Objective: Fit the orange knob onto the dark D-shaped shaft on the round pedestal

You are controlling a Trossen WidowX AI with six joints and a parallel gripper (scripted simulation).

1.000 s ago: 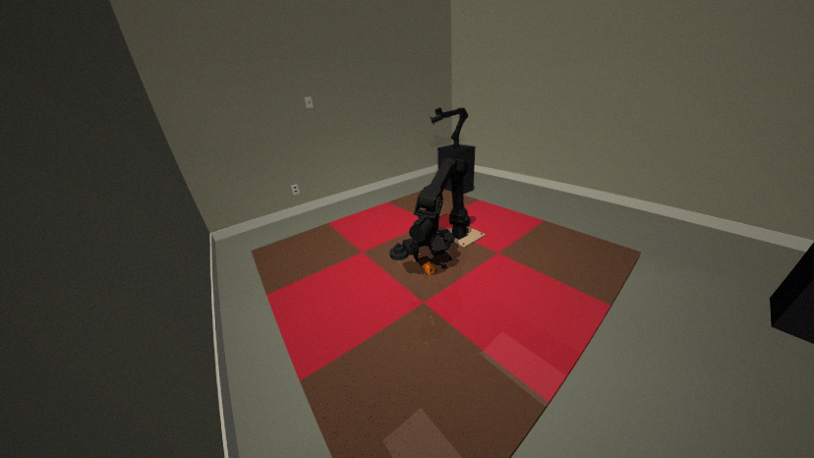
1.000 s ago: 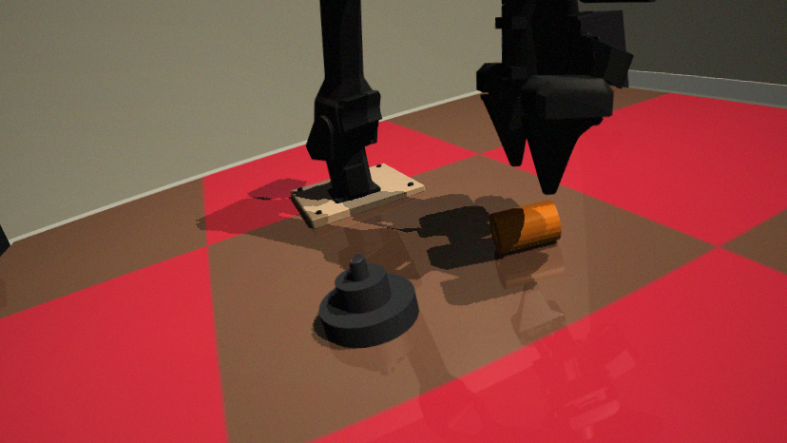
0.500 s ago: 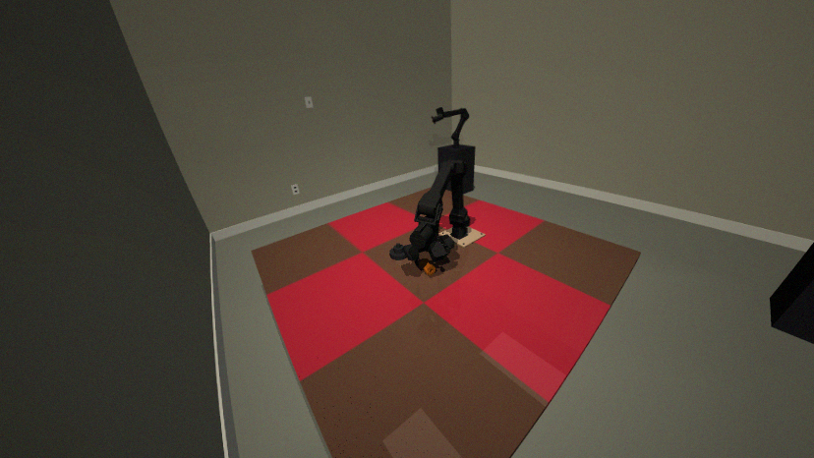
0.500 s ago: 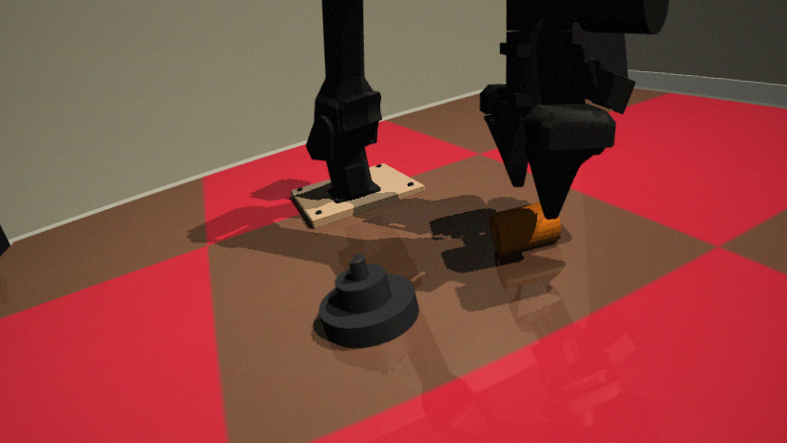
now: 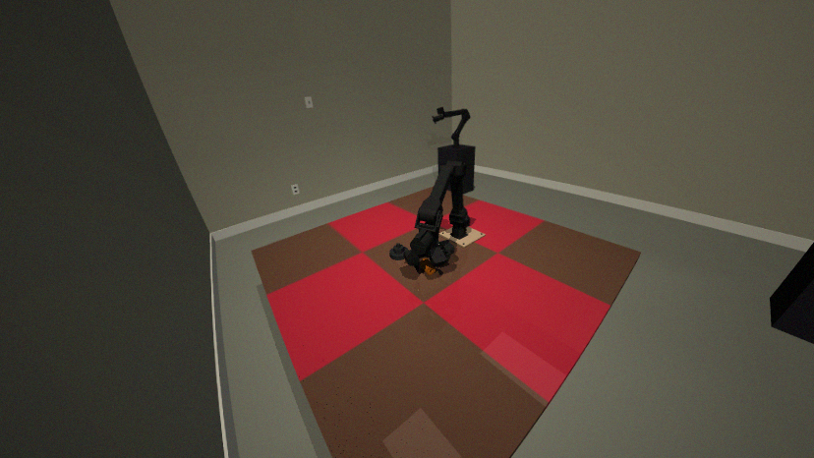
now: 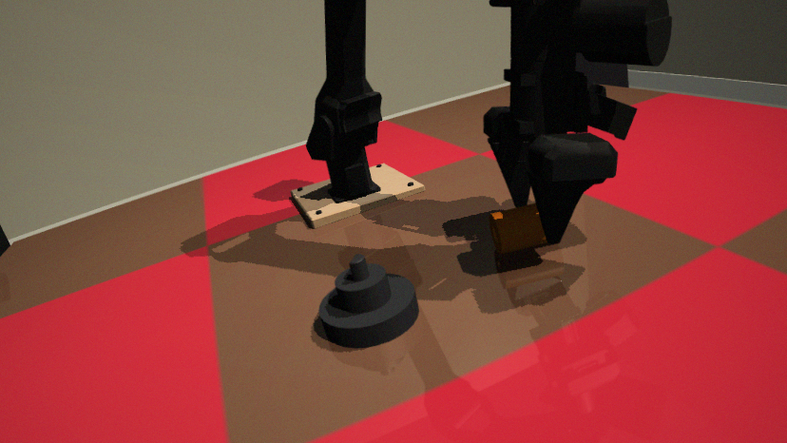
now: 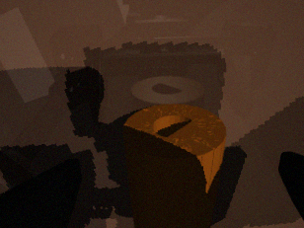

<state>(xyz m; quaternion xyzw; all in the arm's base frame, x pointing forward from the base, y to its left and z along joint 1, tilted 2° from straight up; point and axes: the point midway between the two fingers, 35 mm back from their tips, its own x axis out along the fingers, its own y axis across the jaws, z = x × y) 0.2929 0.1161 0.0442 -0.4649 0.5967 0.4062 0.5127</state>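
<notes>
Right now the orange knob is 10 mm behind my gripper tip and 10 mm to the right of it. The rest, counted from my gripper tip: dark round pedestal (20 mm ahead, 180 mm to the right, 10 mm above).
</notes>
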